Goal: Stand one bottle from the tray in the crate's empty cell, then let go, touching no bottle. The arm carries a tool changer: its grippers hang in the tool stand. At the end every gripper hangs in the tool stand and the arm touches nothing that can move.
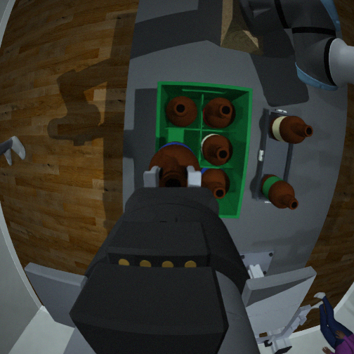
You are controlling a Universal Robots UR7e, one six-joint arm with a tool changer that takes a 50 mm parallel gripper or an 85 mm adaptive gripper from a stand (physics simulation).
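Note:
My gripper point(173, 177) is shut on the neck of a brown bottle point(174, 158) with a blue label. This bottle looks larger than the crate's bottles and hangs upright over the left column of the green crate point(249, 112). How low its base is cannot be told. In the crate, one bottle point(181, 112) stands back left, and a bottle point(218, 113), a cream-labelled bottle point(216, 149) and a blue-labelled bottle point(215, 183) stand along the right column. A green patch of crate shows behind the held bottle. The front left cell is hidden by the gripper.
The grey tray point(276, 157) right of the crate holds a cream-labelled bottle point(292, 129) and a green-labelled bottle point(279, 191). Another robot arm point(312, 42) and a tan box point(240, 35) are at the back. A bolted plate with white fittings point(255, 270) lies front right.

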